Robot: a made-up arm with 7 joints. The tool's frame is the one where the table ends. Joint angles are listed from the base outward.
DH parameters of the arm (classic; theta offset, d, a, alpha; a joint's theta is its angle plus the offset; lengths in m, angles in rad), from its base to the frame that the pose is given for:
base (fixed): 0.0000 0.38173 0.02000 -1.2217
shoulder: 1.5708 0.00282 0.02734 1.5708
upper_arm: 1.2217 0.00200 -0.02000 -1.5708
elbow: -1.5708 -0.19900 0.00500 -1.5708
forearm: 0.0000 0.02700 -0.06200 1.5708
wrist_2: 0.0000 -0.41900 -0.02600 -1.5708
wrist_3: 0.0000 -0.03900 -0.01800 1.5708
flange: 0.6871 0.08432 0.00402 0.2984
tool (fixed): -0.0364 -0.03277 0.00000 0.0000
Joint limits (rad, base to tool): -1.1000..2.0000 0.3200..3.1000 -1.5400..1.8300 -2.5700..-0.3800 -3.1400..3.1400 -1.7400..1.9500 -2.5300..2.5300
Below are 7 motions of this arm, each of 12 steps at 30 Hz.
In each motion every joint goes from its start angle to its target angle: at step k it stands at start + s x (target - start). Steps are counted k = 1, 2, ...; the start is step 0. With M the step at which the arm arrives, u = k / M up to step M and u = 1 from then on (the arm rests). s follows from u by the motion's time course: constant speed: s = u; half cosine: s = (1 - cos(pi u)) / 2; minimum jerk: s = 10 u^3 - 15 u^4 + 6 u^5.
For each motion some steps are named. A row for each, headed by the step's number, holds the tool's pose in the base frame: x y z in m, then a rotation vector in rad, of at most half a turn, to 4 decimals.
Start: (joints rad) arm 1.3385 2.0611 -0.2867 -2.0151 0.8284 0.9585 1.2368
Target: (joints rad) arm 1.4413 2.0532 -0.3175 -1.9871 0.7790 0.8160 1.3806
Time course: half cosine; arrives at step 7
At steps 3, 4, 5, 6, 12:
3: -0.0530 0.2133 0.0799 1.2366 0.4729 0.9160
4: -0.0650 0.2164 0.0830 1.2282 0.4775 0.9429
5: -0.0757 0.2191 0.0860 1.2206 0.4823 0.9674
6: -0.0832 0.2209 0.0882 1.2154 0.4860 0.9844
12: -0.0858 0.2216 0.0891 1.2136 0.4874 0.9905

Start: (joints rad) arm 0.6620 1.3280 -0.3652 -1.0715 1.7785 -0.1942 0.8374
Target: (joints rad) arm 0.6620 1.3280 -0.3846 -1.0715 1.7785 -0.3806 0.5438
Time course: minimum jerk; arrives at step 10
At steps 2, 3, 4, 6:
2: 0.0191 0.3869 0.0101 -0.0149 -0.7151 2.1616
3: 0.0181 0.3868 0.0089 -0.0009 -0.7362 2.1284
4: 0.0167 0.3867 0.0070 0.0205 -0.7670 2.0797
6: 0.0135 0.3867 0.0027 0.0740 -0.8383 1.9649

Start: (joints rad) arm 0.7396 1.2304 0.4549 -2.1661 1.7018 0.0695 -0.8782
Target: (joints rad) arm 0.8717 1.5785 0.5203 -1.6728 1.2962 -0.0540 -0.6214
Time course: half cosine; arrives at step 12
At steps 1, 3, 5, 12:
1: 0.2732 0.1428 0.2632 -0.0206 -1.3504 0.1890
3: 0.2746 0.1642 0.2547 0.0649 -1.3401 0.1828
5: 0.2753 0.2026 0.2443 0.2095 -1.3247 0.1635
12: 0.2694 0.3117 0.2479 0.5860 -1.2923 0.0552

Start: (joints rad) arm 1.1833 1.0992 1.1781 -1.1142 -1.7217 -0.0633 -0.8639
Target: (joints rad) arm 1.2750 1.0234 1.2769 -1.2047 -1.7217 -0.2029 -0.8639
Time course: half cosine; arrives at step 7
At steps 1, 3, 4, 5, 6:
1: -0.1065 0.5112 0.4597 1.5686 1.0816 -1.8903
3: -0.1127 0.5046 0.4714 1.5358 1.0625 -1.9076
4: -0.1165 0.5001 0.4794 1.5141 1.0511 -1.9189
5: -0.1198 0.4959 0.4869 1.4944 1.0416 -1.9290
6: -0.1219 0.4928 0.4922 1.4807 1.0355 -1.9360

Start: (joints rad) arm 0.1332 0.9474 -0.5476 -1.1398 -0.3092 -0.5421 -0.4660
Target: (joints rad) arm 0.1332 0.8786 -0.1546 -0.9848 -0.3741 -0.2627 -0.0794
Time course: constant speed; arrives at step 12
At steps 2, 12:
2: 0.2165 0.3344 -0.0694 0.4462 -1.1633 -0.9532
12: 0.2007 0.3926 -0.0243 0.7240 -1.0187 -0.3595

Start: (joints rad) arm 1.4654 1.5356 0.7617 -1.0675 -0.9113 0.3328 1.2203
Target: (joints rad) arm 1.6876 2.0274 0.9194 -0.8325 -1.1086 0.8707 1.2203
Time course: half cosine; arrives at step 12
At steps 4, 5, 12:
4: 0.0487 0.5374 0.4121 1.8779 -0.7310 -0.0839
5: 0.0701 0.5355 0.4187 1.9479 -0.7706 -0.1560
12: 0.1854 0.5162 0.4233 2.2182 -1.0746 -0.5181

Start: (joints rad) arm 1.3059 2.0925 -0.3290 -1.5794 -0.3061 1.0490 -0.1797
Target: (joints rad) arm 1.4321 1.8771 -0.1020 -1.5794 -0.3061 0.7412 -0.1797
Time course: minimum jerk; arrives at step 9
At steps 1, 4, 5, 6, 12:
1: -0.0086 0.3944 0.1179 1.6044 0.5167 -1.5427
4: -0.0140 0.3882 0.1140 1.4727 0.4509 -1.4689
5: -0.0170 0.3863 0.1134 1.4078 0.4151 -1.4274
6: -0.0199 0.3854 0.1137 1.3525 0.3826 -1.3891
12: -0.0233 0.3852 0.1150 1.2945 0.3458 -1.3454

